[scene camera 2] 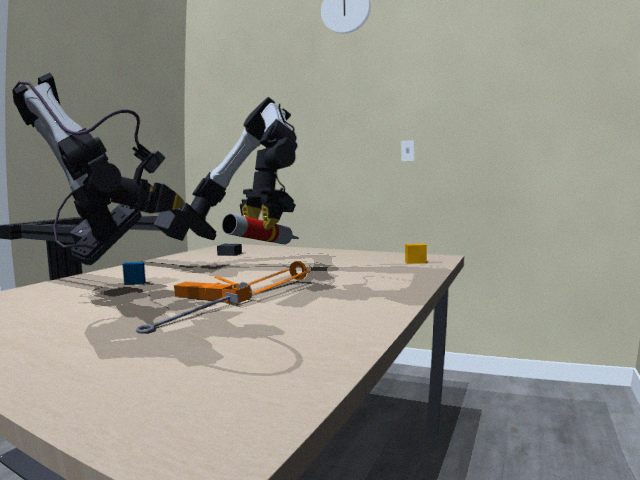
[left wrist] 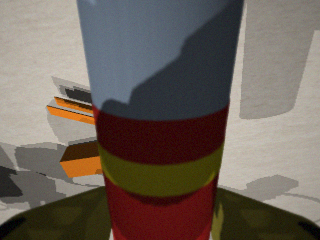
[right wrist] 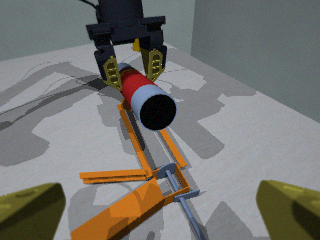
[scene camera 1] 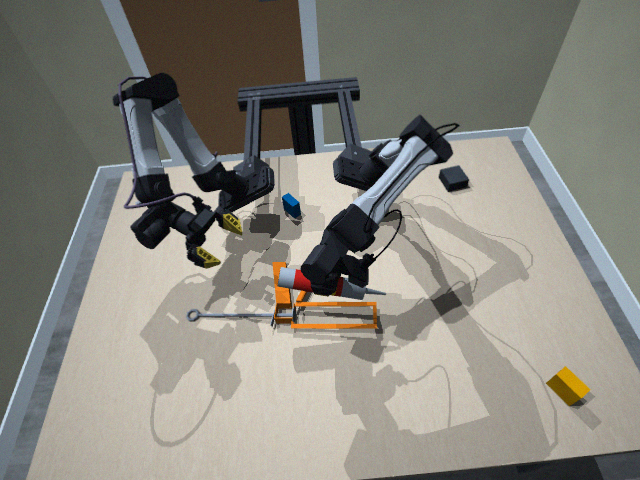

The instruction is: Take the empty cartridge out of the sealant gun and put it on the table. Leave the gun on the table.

Observation:
I see my left gripper (scene camera 2: 259, 229), my right gripper (scene camera 2: 177, 203), a cartridge (scene camera 2: 232, 224), an orange sealant gun (scene camera 2: 208, 291) and a yellow block (scene camera 1: 565, 384).
The cartridge shows as well in the left wrist view (left wrist: 160, 85), in the right wrist view (right wrist: 155, 109) and in scene camera 1 (scene camera 1: 289, 278). The orange sealant gun shows as well in the left wrist view (left wrist: 78, 160) and in scene camera 1 (scene camera 1: 283, 295). My left gripper also shows in the left wrist view (left wrist: 161, 195) and in the right wrist view (right wrist: 135, 87). The left wrist view misses the yellow block: it is out of frame.

